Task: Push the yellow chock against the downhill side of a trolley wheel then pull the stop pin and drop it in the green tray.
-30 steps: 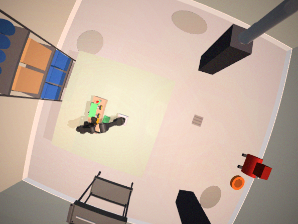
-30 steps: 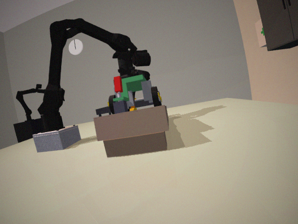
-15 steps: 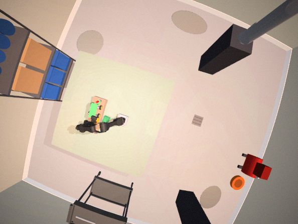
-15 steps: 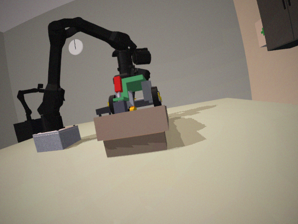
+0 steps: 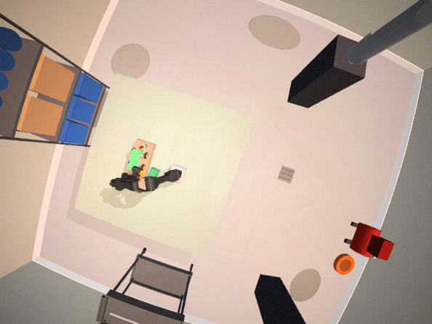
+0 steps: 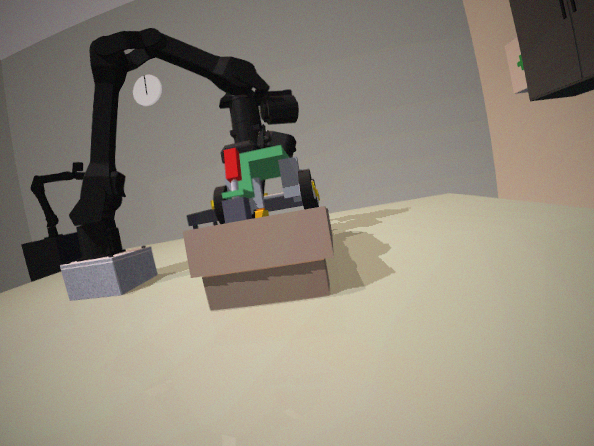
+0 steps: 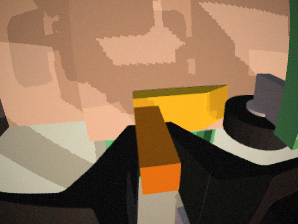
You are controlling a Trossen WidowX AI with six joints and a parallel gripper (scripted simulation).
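The red-headed stop pin lies 24 cm to the right of my gripper tip, 4 cm above it and 1 cm ahead of it. From my gripper tip the other things lie so: green tray 10 cm below, 8 cm behind, 2 cm to the right; then trolley 13 cm to the right, 4 cm ahead, 2 cm above; then yellow chock 2 cm to the right, 1 cm below.
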